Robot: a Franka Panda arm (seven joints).
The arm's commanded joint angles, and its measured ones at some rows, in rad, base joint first. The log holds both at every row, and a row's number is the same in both.
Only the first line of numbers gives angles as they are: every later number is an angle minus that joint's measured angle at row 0.
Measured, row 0:
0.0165, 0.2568, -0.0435, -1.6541, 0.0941, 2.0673, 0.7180
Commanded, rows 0 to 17:
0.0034, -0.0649, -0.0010, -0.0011, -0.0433, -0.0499, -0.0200
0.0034, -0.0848, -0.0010, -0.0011, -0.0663, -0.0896, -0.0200
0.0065, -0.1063, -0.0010, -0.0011, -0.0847, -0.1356, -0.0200
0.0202, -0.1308, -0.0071, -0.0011, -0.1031, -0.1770, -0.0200
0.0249, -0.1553, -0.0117, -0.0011, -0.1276, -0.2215, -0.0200
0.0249, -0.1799, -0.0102, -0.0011, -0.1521, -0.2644, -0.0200
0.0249, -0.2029, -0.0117, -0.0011, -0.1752, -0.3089, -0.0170
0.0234, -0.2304, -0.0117, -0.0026, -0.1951, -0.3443, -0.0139
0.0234, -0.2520, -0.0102, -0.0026, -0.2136, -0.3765, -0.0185
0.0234, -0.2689, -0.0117, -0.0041, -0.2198, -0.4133, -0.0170
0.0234, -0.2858, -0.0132, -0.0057, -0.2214, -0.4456, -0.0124
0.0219, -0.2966, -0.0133, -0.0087, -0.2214, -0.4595, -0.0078
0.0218, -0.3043, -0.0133, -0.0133, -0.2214, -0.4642, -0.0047
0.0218, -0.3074, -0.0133, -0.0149, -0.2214, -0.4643, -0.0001
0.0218, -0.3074, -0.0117, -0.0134, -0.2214, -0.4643, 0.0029
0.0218, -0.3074, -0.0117, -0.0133, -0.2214, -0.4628, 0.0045
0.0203, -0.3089, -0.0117, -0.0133, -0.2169, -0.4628, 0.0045
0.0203, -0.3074, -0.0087, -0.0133, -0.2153, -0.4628, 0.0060
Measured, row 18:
0.0130, -0.3006, -0.0081, -0.0041, -0.2021, -0.4537, -0.0006
